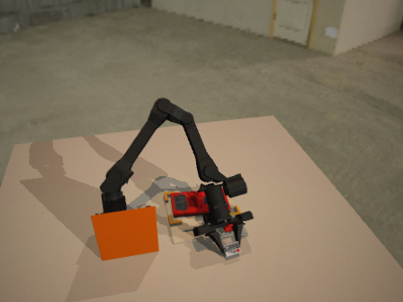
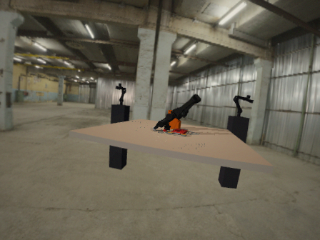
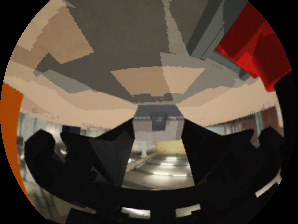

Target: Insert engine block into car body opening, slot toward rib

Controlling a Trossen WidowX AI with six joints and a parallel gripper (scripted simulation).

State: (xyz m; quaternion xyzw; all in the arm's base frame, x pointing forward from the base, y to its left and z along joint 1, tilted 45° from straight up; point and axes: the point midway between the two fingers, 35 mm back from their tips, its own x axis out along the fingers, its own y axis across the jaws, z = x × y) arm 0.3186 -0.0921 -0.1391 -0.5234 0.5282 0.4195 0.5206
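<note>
Right now the engine block is 10 mm to the left of my gripper tip. From my gripper tip the other things lie so: pale base plate (210 mm to the left, 10 mm below).
</note>
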